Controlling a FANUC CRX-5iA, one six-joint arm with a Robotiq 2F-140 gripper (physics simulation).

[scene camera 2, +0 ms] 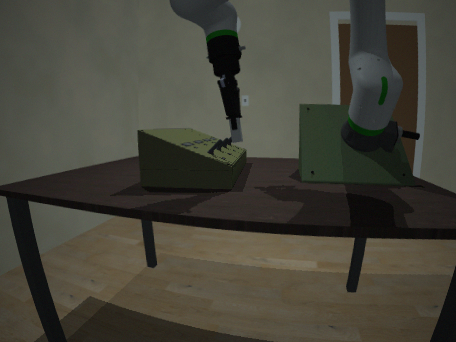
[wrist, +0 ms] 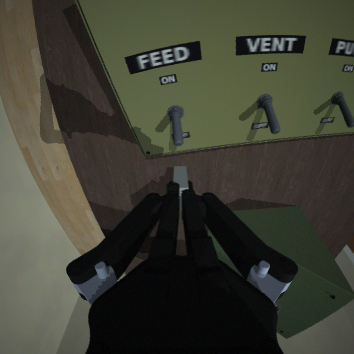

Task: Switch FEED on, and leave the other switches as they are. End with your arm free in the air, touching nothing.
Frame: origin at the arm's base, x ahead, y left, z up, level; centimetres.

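Where they show: gripper, fingertip midpoint: (scene camera 2: 237, 142) (wrist: 179, 175); arm's base, origin of the base link: (scene camera 2: 362, 135).
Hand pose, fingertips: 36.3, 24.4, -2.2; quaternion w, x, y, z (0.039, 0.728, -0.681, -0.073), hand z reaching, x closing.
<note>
Things, the pixels of their top centre, and the offset from my fingertips, as dx, dy, dz. "spot": a spot on its surface instead. Level surfaces: height alone.
- FEED switch, middle of its top: (wrist: 175, 131) +6.2, +0.8, +0.8
- VENT switch, middle of its top: (wrist: 277, 119) +9.1, -10.8, +0.8
- third switch, surface spot: (wrist: 343, 110) spot: +11.9, -21.9, -1.0
- dark table, its level: dz -11.9
The olive sloped switch box (scene camera 2: 185, 165) (wrist: 215, 20) stands on the table. In the wrist view, the FEED switch (wrist: 177, 125) has its lever pointing down over its lower label, away from ON. The VENT switch (wrist: 270, 115) and a third switch (wrist: 343, 110), with its name plate cut off by the frame edge, also point down, away from ON. My gripper (scene camera 2: 236, 134) (wrist: 179, 175) is shut and empty. In the wrist view its tips appear just below the FEED lever's tip, past the panel's lower edge, with a visible gap.
A green box (scene camera 2: 320, 145) (wrist: 280, 230) with a slanted side stands on the dark table (scene camera 2: 75, 182) (wrist: 165, 162), right of the switch box in the scene view. A white arm section (scene camera 2: 370, 95) with a dark grey end hangs in front of the green box.
</note>
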